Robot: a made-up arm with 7 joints.
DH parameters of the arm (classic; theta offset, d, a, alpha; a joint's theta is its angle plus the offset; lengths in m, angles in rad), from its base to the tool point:
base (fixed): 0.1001 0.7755 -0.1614 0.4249
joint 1: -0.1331 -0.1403 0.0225 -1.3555
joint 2: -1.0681 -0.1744 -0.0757 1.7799
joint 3: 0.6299 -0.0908 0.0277 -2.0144
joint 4: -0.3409 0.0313 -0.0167 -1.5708
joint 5: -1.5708 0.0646 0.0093 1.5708
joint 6: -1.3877 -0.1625 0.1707 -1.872
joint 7: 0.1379 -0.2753 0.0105 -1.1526
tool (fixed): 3.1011 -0.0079 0 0
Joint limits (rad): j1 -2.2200..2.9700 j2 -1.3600..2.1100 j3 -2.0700..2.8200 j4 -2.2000..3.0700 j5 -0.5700..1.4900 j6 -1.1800..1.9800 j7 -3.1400..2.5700
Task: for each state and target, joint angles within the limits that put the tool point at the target. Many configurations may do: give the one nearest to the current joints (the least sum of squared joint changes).
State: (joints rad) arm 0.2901 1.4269 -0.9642 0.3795 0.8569 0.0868 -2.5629
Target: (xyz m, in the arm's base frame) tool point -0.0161 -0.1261 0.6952
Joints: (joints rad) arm 0.5748 1.5136 -0.8609 0.3101 0.8078 0.6890 -2.5317
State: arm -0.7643 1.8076 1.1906 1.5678 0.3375 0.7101 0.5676
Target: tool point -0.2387 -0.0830 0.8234
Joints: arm -0.6995 1.7374 1.4500 1.0131 0.5496 0.5215 0.5362
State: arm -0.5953 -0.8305 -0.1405 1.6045 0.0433 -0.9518 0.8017
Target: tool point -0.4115 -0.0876 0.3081
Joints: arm -0.6692 -0.8198 -0.4796 1.7560 0.6774 -0.9760 0.7717
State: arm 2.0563 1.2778 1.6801 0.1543 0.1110 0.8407 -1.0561
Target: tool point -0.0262 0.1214 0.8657
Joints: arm 2.4846 1.7593 1.5568 0.3624 0.1069 0.4849 -1.0472
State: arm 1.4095 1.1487 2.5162 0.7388 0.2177 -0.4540 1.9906
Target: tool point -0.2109 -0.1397 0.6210
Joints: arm 1.5428 0.8685 2.6063 0.7713 0.0693 -0.4345 2.0038
